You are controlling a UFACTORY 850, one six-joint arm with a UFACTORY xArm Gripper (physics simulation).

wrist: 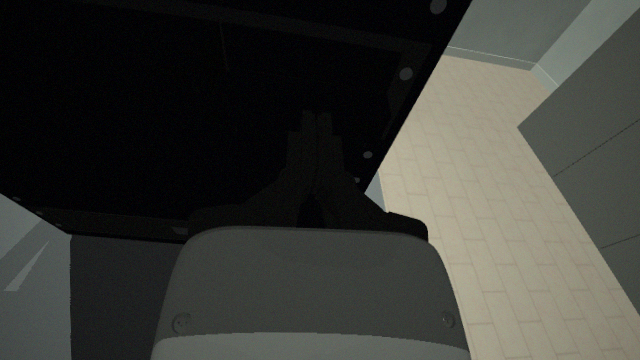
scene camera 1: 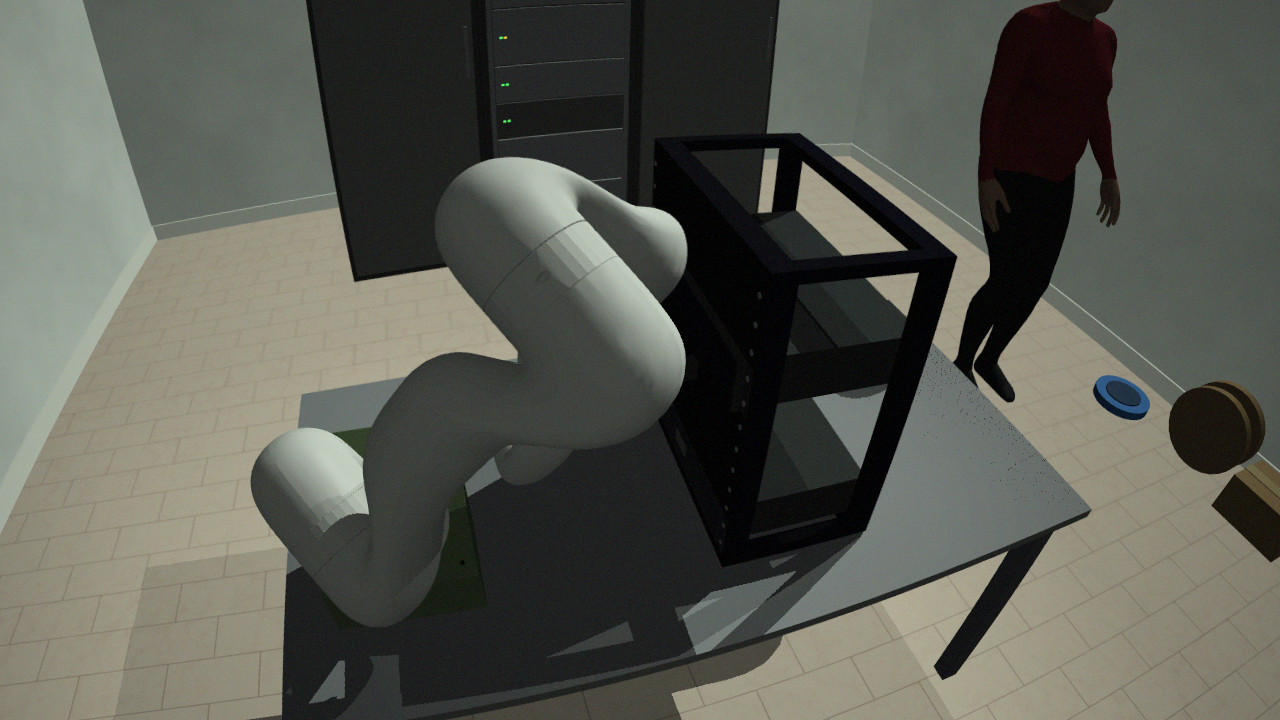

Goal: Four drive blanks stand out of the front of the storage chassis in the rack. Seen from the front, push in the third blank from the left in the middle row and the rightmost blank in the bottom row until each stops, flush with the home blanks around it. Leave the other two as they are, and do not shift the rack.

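The black rack (scene camera 1: 760,407) (wrist: 367,172) stands on the table with its front towards the arm. The front of the storage chassis (wrist: 150,125) is in deep shadow in the wrist view, so the single blanks and how far they stand out cannot be told apart. In the scene view the arm covers much of the rack's front. My gripper (wrist: 313,129) is shut and empty, its fingertips pointing at the dark chassis front towards its right side in the wrist view. Whether the tips touch a blank cannot be seen. The gripper is hidden behind the arm in the scene view.
The grey table (scene camera 1: 975,474) carries the rack and the arm's green base plate (scene camera 1: 465,573). A tall dark cabinet (scene camera 1: 402,134) stands behind. A person (scene camera 1: 1042,116) stands beyond the table at the right. A blue disc (scene camera 1: 1120,397) and a brown reel (scene camera 1: 1208,429) are farther right.
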